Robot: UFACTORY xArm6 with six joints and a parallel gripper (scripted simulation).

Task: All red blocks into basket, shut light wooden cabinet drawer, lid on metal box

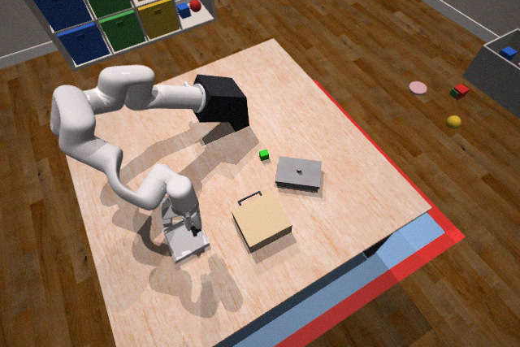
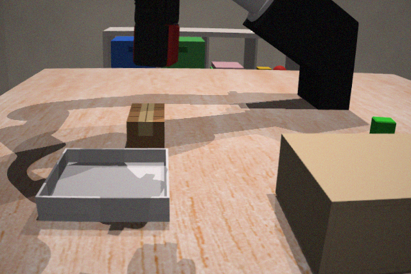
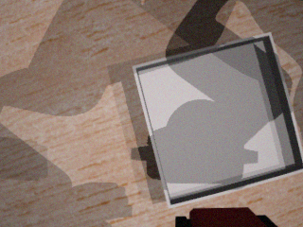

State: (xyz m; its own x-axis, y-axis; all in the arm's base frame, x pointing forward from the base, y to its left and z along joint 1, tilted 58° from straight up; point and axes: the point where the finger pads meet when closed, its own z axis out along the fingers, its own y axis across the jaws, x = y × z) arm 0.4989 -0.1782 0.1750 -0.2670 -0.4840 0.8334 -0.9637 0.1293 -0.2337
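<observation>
The grey basket is 170 mm below my hand, 60 mm to the right of it and 40 mm behind it. From my hand the other things lie so: drawer 230 mm to the left, 150 mm below, 40 mm ahead; light wooden cabinet 230 mm to the left, 150 mm below, 50 mm ahead; cardboard box 220 mm behind, 150 mm below, 20 mm to the right.
</observation>
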